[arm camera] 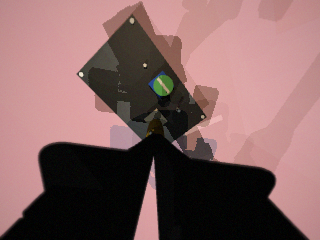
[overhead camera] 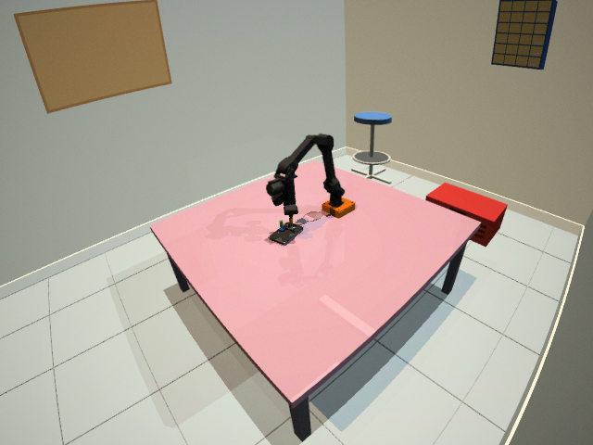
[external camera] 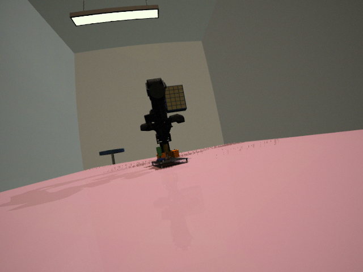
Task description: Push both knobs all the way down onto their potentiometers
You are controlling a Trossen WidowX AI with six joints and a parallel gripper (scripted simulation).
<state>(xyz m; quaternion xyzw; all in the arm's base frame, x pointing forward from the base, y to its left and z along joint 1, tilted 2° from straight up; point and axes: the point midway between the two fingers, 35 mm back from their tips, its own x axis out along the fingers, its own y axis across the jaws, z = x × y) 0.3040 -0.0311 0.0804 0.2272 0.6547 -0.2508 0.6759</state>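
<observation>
Right now my gripper tip is 1 cm above the yellow-brown knob. Round my gripper tip: green knob: 4 cm ahead, 3 cm to the right, 2 cm below.
</observation>
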